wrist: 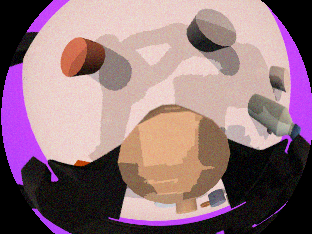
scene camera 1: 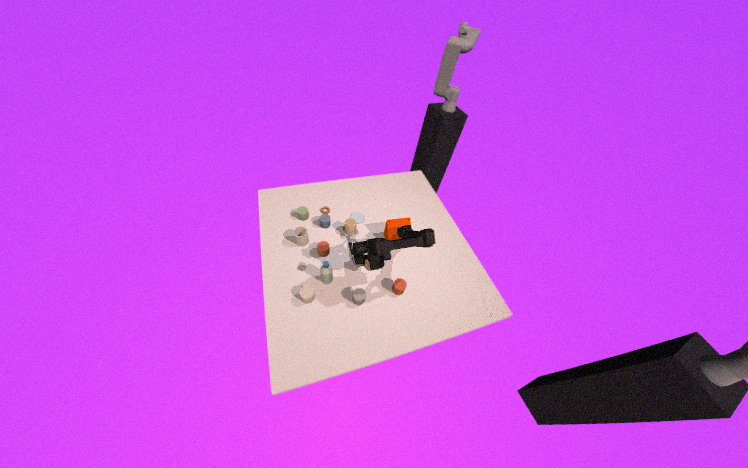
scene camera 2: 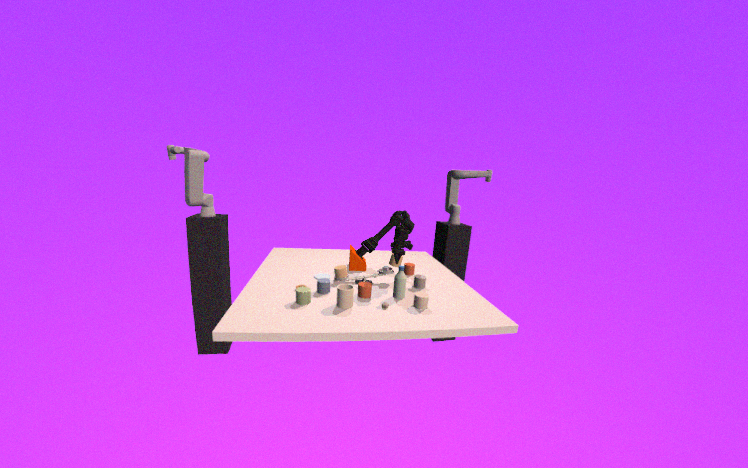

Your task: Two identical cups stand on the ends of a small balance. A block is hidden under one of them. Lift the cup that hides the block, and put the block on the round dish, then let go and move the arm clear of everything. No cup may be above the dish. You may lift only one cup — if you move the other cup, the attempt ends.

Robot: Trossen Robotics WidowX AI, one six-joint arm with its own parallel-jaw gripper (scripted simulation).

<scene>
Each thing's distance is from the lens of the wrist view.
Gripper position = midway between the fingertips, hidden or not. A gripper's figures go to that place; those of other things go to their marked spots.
my gripper [wrist: 171,140]: 11 cm
tan cup [wrist: 173,155]: 6 cm
</scene>
